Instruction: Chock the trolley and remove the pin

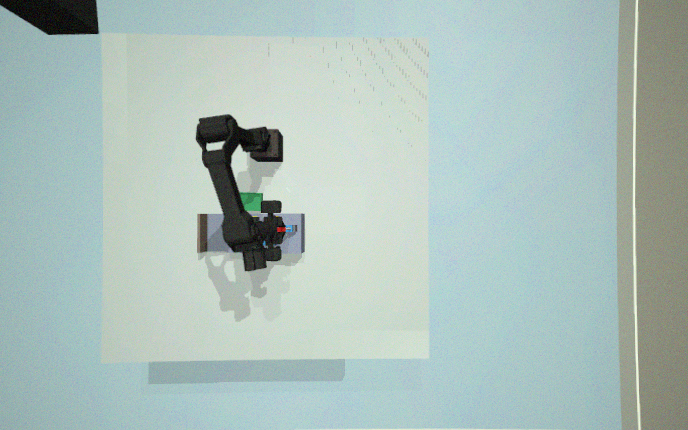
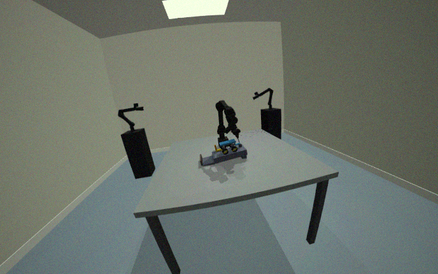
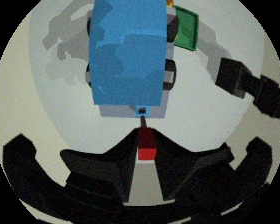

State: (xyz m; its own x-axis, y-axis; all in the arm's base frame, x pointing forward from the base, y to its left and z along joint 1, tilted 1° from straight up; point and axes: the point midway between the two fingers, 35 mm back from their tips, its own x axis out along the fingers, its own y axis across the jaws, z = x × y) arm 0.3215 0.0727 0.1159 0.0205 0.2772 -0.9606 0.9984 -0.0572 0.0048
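My gripper tip is now 180 mm to the left of the green tray, 180 mm above it and 110 mm past it. Round my gripper tip: red-headed stop pin: right at my gripper tip; then grey ramp: 120 mm below, 100 mm to the right, 20 mm ahead; then blue trolley: 100 mm to the right, 60 mm below, 20 mm ahead.
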